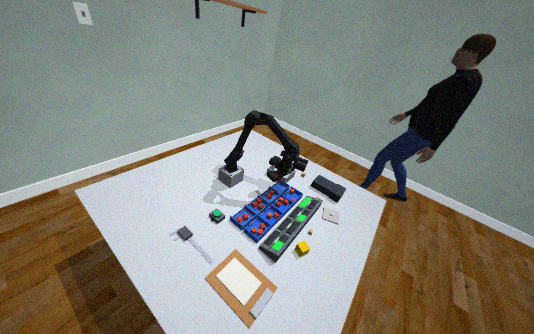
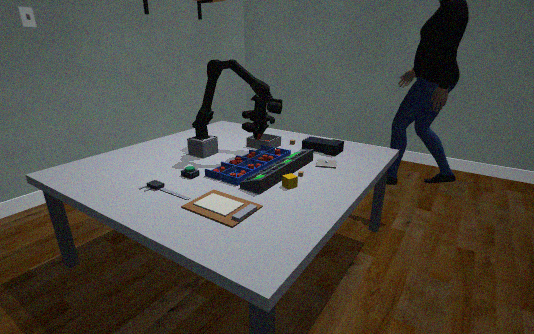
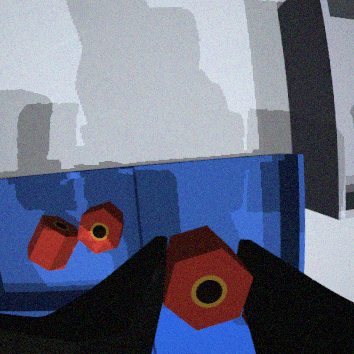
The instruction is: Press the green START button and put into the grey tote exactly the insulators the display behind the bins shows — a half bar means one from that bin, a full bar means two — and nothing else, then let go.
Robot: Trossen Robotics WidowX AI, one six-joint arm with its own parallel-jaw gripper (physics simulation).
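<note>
My gripper (image 1: pixel 275 177) (image 2: pixel 258 134) (image 3: pixel 201 248) is shut on a red hexagonal insulator (image 3: pixel 207 290), held above the far end of the blue bins (image 3: pixel 215 195) (image 1: pixel 248 226). Two more insulators (image 3: pixel 51 246) (image 3: pixel 101 229) lie in the neighbouring bin; others lie in the bins towards the front. The grey tote (image 1: pixel 289 176) (image 2: pixel 263 145) stands just past the bins; its contents are hidden. The dark display (image 1: pixel 269 251) (image 2: pixel 280 176) shows three bright green patches; exact bar lengths are hard to tell. The green START button (image 1: pixel 216 213) (image 2: pixel 189 169) sits left of the bins.
A black box (image 1: pixel 328 188) (image 2: pixel 322 146) and a pale square plate (image 1: pixel 330 215) (image 2: pixel 326 163) lie right of the display. A yellow cube (image 1: pixel 302 248) (image 2: pixel 289 181), a clipboard (image 1: pixel 212 278) and a caliper (image 1: pixel 185 233) lie nearer the front. A person (image 1: pixel 442 105) stands beyond the table.
</note>
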